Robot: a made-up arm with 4 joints.
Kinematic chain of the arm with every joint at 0, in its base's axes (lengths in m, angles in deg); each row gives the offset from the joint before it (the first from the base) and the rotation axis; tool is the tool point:
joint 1: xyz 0 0 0.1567 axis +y
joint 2: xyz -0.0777 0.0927 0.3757 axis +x
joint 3: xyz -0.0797 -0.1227 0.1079 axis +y
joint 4: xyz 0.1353 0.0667 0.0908 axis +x
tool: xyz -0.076 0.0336 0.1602
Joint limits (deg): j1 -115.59..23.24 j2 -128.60..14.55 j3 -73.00..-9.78 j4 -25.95..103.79
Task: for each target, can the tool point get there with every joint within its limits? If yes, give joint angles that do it. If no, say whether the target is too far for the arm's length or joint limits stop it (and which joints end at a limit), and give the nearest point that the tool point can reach.
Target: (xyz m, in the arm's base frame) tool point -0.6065 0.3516 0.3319
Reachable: yes | joints -59.85 -82.01 -17.74 72.33
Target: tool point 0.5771 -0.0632 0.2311
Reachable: no: joint limits stop it (at a limit: joint 1, joint 2, joint 3, joint 4) | nearest point 0.0994 -0.1706 0.6756 | short by 0.661 m
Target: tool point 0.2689 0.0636 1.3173
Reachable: no: too far | nearest point 0.1330 0.0790 0.9175 | short by 0.423 m
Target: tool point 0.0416 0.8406 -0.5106
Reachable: no: too far | nearest point -0.1557 0.4157 -0.2629 | short by 0.530 m
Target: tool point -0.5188 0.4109 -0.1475
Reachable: yes | joints -104.01 -73.39 -16.18 28.15
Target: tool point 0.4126 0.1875 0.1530
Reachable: no: joint limits stop it (at a limit: joint 1, joint 2, joint 4) | nearest point -0.0453 0.3273 -0.0536 | short by 0.521 m
